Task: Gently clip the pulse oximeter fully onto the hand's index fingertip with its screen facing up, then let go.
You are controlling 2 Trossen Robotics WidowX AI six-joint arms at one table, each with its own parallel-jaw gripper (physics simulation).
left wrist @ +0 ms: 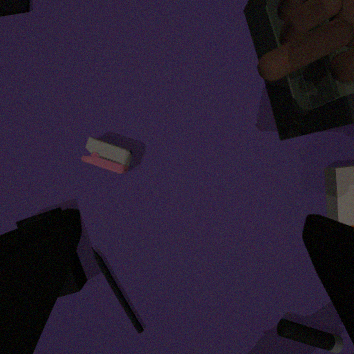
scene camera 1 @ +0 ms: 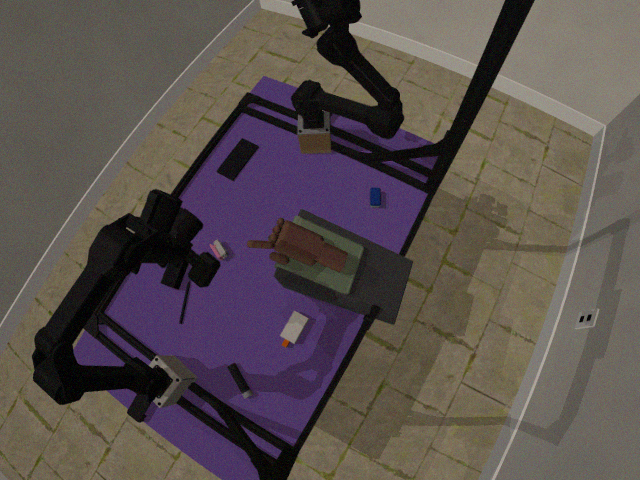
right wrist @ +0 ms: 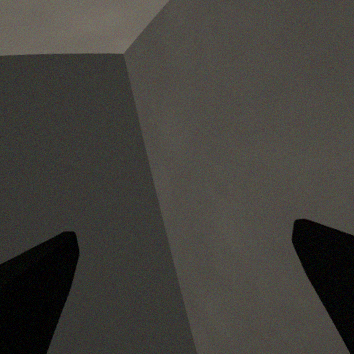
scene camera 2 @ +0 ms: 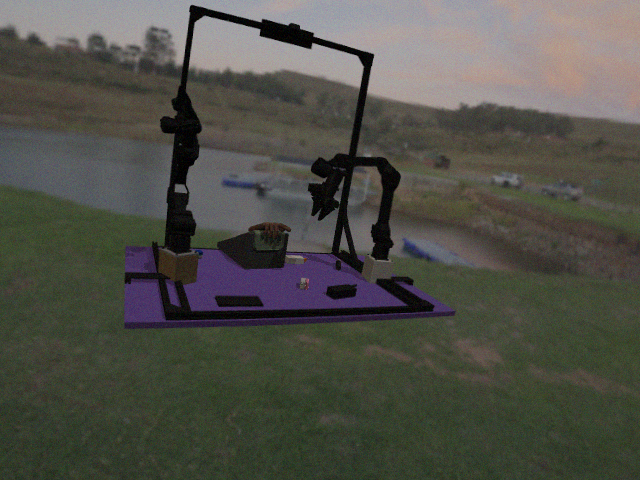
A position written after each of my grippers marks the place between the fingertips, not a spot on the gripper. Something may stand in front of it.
My left gripper (scene camera 1: 202, 251) is open, with nothing in its grasp. My right gripper (scene camera 2: 183, 92) is open, holding nothing. I also see a pulse oximeter (left wrist: 103, 154) and a dark grey block (scene camera 1: 382, 275).
My left gripper shows as well in the left wrist view (left wrist: 194, 223) and in scene camera 2 (scene camera 2: 315, 218). My right gripper shows as well in the right wrist view (right wrist: 186, 236). The dark grey block shows as well in the left wrist view (left wrist: 291, 120) and in scene camera 2 (scene camera 2: 240, 249). The right wrist view misses the pulse oximeter: it is out of frame.
